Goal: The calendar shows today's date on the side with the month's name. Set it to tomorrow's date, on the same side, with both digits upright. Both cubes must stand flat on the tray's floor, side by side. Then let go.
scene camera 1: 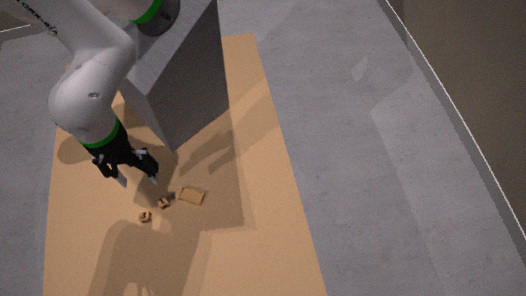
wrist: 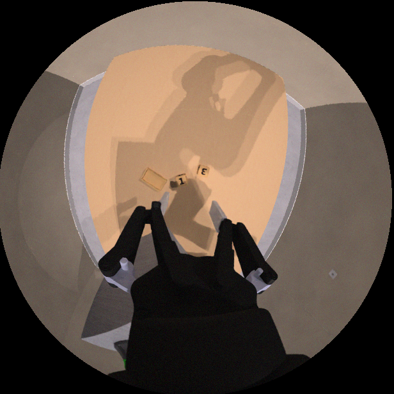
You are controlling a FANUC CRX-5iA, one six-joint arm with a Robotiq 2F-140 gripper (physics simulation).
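Frame: origin at the arm's base, x ahead, y left, z up, level; millimetres.
Seen in the pictures: gripper, fingertip midpoint: (scene camera 1: 140, 182); arm's base, link origin: (scene camera 1: 158, 11).
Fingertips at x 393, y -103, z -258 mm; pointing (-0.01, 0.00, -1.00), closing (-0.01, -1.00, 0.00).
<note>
Offsets run from my fingertips to a thing's top centre. "pt": to the spot under its first point. Level surfaces: height alone.
The tray {pt 121 mm left, 26 mm back, 155 mm down} (scene camera 1: 192, 189) (wrist: 149, 183) is a shallow, light wooden box on the tan table, with no cube in it. A wooden cube {25 mm left, 9 mm ahead, 139 mm down} (scene camera 1: 163, 202) (wrist: 181, 179) stands on the table beside the tray; it shows a 1 in the wrist view. Another wooden cube {35 mm right, 51 mm ahead, 139 mm down} (scene camera 1: 144, 217) (wrist: 203, 171) stands farther from the tray, apart from the first, and shows a 3 on its top. My gripper (scene camera 1: 140, 182) (wrist: 189, 202) is partly open and empty, above the table, short of both cubes. The month's name cannot be read in these views.
A large grey block (scene camera 1: 192, 85) (wrist: 120, 300) stands behind the tray, with the arm's base on it. The tan table {172 mm down} (scene camera 1: 270, 250) (wrist: 135, 90) carries broad shadows of the arm. Grey floor (scene camera 1: 360, 175) lies to the right in the scene view.
</note>
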